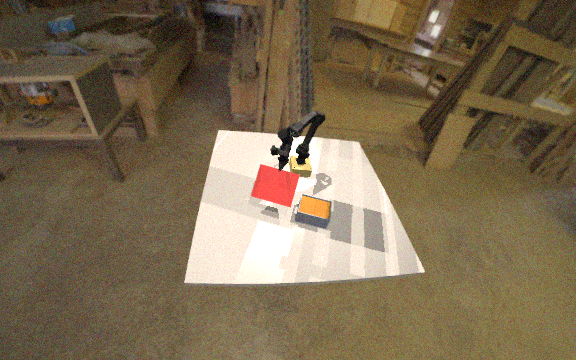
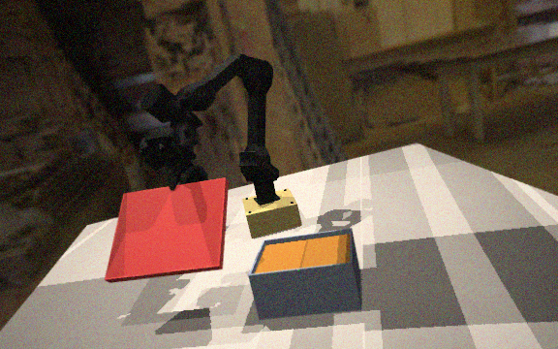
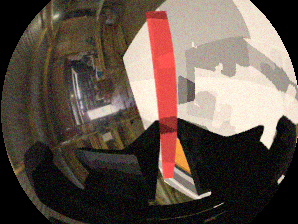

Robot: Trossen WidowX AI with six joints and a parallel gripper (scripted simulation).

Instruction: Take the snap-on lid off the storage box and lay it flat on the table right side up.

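Right now my gripper tip is 60 mm short of the red lid, 50 mm above it and 30 mm to the left of it. Also, from my gripper tip: blue storage box 200 mm to the left, 190 mm below, 170 mm ahead.
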